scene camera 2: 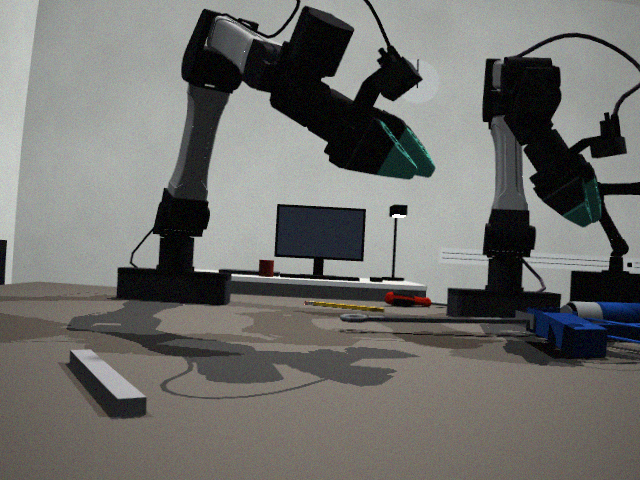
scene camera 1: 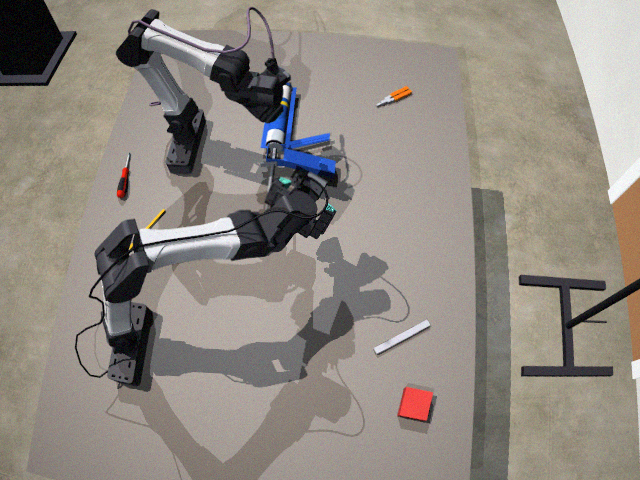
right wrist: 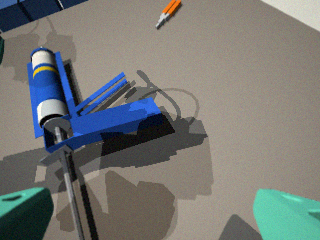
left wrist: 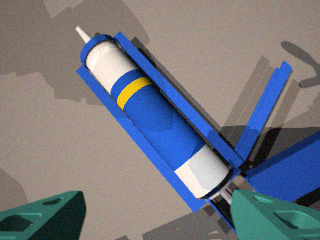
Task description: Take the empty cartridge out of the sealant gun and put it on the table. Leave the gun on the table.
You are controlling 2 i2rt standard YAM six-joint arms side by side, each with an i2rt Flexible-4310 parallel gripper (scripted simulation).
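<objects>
There's a red block here: it's out of frame in the left wrist view, it's out of frame in the right wrist view, and it's out of frame in scene camera 2 as well. Where I do see the block is in scene camera 1 (415, 403).
</objects>
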